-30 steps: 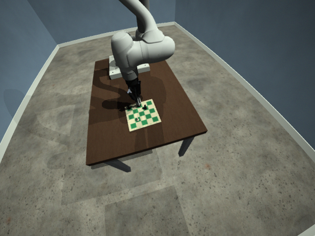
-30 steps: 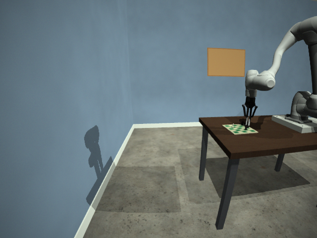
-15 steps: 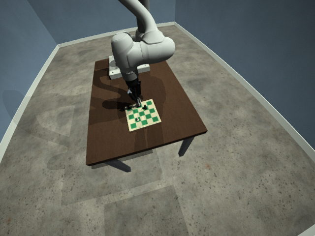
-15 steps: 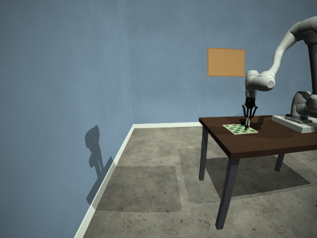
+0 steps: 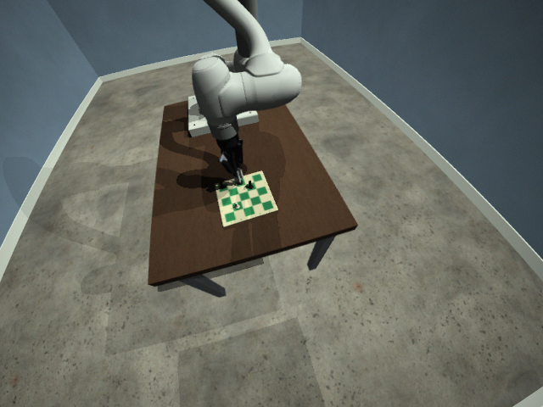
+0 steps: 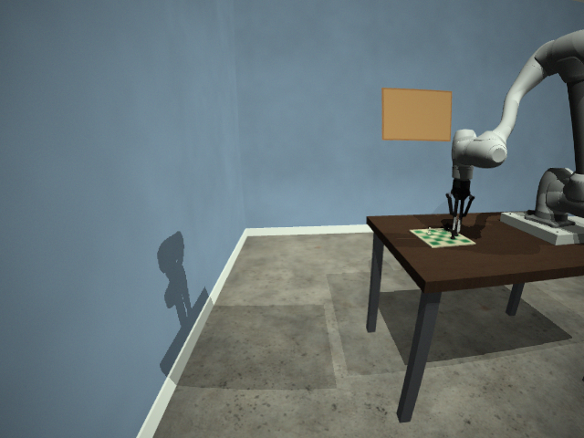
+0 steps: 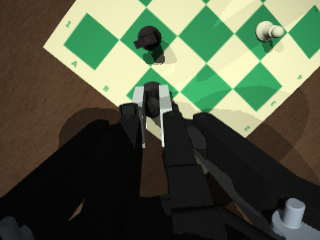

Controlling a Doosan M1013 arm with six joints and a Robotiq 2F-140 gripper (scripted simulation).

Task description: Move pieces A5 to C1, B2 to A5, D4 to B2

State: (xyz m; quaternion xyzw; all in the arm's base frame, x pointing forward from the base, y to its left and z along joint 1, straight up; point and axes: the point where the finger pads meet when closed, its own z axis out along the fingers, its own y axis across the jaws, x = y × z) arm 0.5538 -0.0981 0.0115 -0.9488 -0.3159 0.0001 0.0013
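Now: the black chess piece 4 cm ahead of my hand, 3 cm to the left of it and 4 cm below it. The rest, counted from my hand: small pale piece (11 cm ahead, 6 cm to the right, 4 cm below); then cream chessboard (8 cm ahead, 1 cm to the right, 6 cm below).
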